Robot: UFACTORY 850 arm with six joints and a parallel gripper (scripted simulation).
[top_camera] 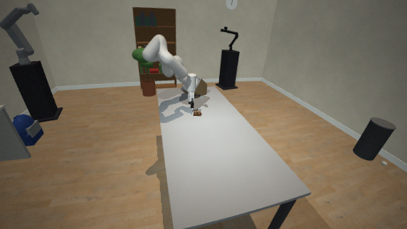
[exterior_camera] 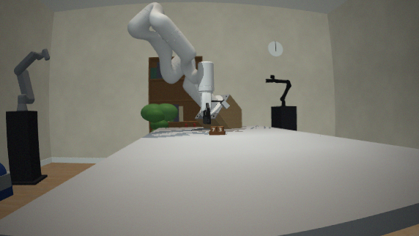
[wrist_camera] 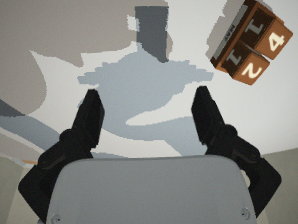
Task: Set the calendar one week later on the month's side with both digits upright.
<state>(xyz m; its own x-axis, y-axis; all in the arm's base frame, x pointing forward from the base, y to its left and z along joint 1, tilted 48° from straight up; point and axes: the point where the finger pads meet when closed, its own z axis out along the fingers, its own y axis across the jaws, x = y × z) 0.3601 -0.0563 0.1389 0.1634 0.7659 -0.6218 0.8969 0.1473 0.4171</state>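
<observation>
My hand is 100 mm short of the brown cube, 10 mm to the right of it and 30 mm above it. The rest, counted from my hand: tray 110 mm ahead, 20 mm to the left, 50 mm below.
</observation>
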